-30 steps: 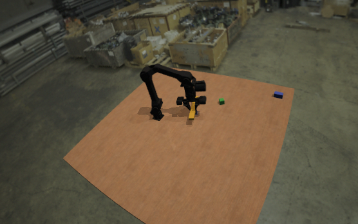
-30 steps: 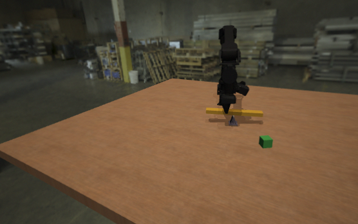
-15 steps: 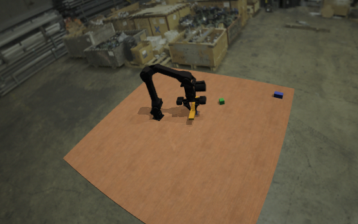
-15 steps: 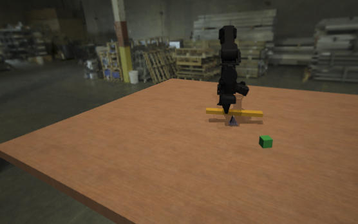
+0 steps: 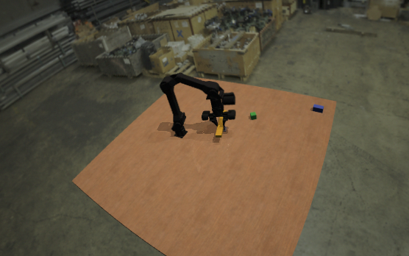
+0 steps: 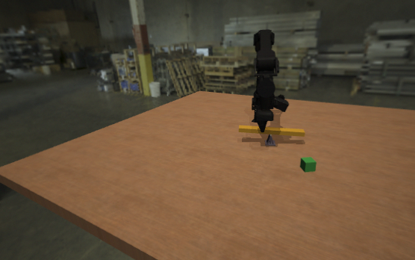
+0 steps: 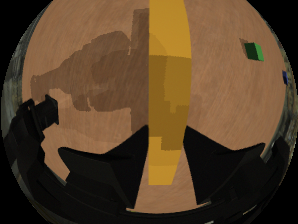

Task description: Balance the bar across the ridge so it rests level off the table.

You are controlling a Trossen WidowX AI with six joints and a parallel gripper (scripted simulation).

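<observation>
Now: gripper tip 10 mm past the yellow bar and 30 mm to the right of it. Round my gripper tip: blue block: 500 mm ahead, 400 mm to the left, 40 mm below; green cube: 120 mm ahead, 190 mm to the left, 40 mm below.
</observation>
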